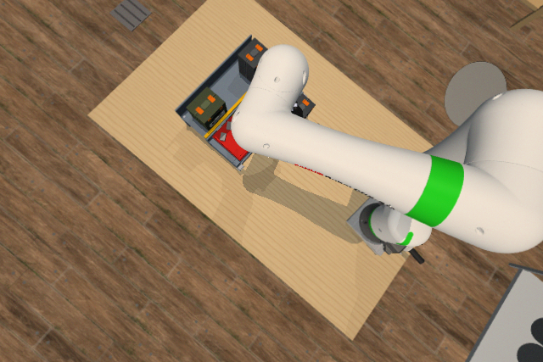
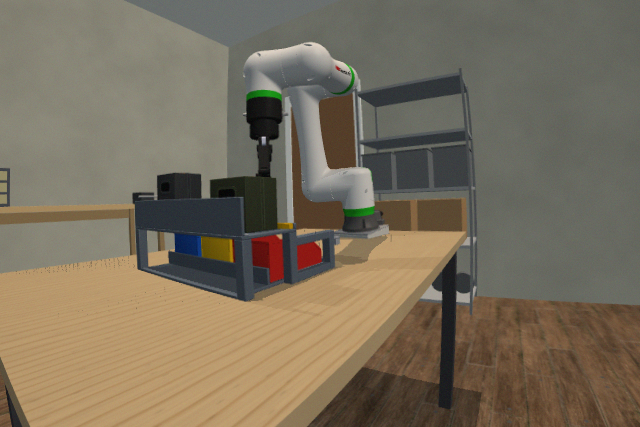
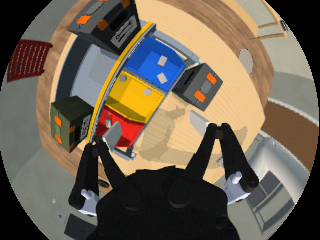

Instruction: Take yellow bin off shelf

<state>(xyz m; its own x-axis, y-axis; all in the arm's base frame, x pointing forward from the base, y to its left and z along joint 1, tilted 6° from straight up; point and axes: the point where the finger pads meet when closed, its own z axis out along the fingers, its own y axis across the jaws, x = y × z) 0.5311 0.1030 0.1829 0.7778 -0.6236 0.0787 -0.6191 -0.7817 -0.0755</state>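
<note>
Now: hand 8 cm short of the yellow open bin, 1 cm to the right of it and 11 cm above it. From my hand the other things lie so: red bin 6 cm ahead, 12 cm to the left, 11 cm below; then blue bin 10 cm ahead, 10 cm to the right, 11 cm below; then black box 19 cm ahead, 9 cm to the right, 1 cm above.
</note>
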